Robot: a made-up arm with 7 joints. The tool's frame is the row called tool.
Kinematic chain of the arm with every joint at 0, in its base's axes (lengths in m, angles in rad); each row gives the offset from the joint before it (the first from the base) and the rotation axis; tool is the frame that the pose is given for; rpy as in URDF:
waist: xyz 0 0 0.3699 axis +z
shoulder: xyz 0 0 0 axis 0 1 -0.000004
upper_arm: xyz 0 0 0.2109 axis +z
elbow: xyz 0.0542 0 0 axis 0 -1 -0.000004
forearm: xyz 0.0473 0 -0.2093 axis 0 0.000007 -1
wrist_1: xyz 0 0 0 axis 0 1 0.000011
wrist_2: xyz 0.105 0 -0.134 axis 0 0.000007 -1
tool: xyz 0 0 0 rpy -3.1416 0 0
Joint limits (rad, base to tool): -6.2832..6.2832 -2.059..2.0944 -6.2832..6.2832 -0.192..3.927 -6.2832..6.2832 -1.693..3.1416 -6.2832..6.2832
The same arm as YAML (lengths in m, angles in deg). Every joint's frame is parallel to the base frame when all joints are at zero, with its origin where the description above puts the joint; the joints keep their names.
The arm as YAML. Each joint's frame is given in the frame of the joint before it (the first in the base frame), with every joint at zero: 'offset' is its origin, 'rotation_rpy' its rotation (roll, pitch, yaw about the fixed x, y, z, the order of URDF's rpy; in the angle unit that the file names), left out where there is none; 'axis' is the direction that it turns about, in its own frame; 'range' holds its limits. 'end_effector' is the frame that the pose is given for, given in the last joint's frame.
length_unit: m
angle_unit: deg
chain:
  - id: waist
    offset: [0.0, 0.0, 0.3699]
    axis: "+z"
    range: [-360.0, 360.0]
  - id: shoulder
    offset: [0.0, 0.0, 0.0]
    axis: "+y"
    range: [-117.97, 120.0]
  - id: upper_arm
    offset: [0.0, 0.0, 0.2109]
    axis: "+z"
    range: [-360.0, 360.0]
  - id: elbow
    offset: [0.0542, 0.0, 0.0]
    axis: "-y"
    range: [-11.0, 225.0]
  - id: forearm
    offset: [0.0473, 0.0, -0.2093]
    axis: "-z"
    range: [-360.0, 360.0]
  - id: wrist_1
    offset: [0.0, 0.0, 0.0]
    axis: "+y"
    range: [-97.0, 180.0]
  - id: wrist_2
    offset: [0.105, 0.0, -0.134]
    axis: "-z"
    range: [-360.0, 360.0]
end_effector:
  offset: [0.0, 0.0, 0.0]
  rotation_rpy: [180.0, 0.0, 0.0]

